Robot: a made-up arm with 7 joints. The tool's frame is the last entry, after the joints.
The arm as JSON. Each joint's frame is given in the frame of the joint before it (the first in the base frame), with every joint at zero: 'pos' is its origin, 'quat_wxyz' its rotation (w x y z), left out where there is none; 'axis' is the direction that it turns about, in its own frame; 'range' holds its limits. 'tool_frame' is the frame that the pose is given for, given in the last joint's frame.
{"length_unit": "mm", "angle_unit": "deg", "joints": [
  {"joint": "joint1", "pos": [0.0, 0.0, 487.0], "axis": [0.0, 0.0, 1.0], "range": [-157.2, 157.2]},
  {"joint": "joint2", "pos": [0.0, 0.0, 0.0], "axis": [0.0, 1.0, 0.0], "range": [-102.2, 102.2]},
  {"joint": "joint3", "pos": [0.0, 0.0, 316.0], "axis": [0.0, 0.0, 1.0], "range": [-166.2, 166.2]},
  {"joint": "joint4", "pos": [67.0, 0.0, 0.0], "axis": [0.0, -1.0, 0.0], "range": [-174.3, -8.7]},
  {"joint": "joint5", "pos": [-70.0, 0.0, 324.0], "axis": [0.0, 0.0, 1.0], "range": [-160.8, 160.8]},
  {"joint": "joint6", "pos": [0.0, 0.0, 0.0], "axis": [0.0, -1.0, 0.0], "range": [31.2, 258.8]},
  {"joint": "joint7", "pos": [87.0, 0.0, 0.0], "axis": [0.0, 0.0, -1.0], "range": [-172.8, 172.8]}
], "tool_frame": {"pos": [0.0, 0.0, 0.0], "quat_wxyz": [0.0, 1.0, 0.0, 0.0]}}
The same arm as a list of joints. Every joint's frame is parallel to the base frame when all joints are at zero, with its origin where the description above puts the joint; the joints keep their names.
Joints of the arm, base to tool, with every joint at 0 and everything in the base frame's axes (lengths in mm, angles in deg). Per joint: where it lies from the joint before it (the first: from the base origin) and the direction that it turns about. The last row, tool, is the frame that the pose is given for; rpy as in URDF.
joint1: axis 0 0 1 offset 0 0 487
joint2: axis 0 1 0 offset 0 0 0
joint3: axis 0 0 1 offset 0 0 316
joint4: axis 0 -1 0 offset 67 0 0
joint5: axis 0 0 1 offset -70 0 324
joint6: axis 0 -1 0 offset 0 0 0
joint7: axis 0 0 -1 offset 87 0 0
tool: offset 0 0 0 rpy 180 0 0
Joint limits (deg, base to tool): -157.2..157.2 -102.2..102.2 -166.2..166.2 -174.3..-8.7 -160.8..160.8 31.2..258.8 -172.8..172.8

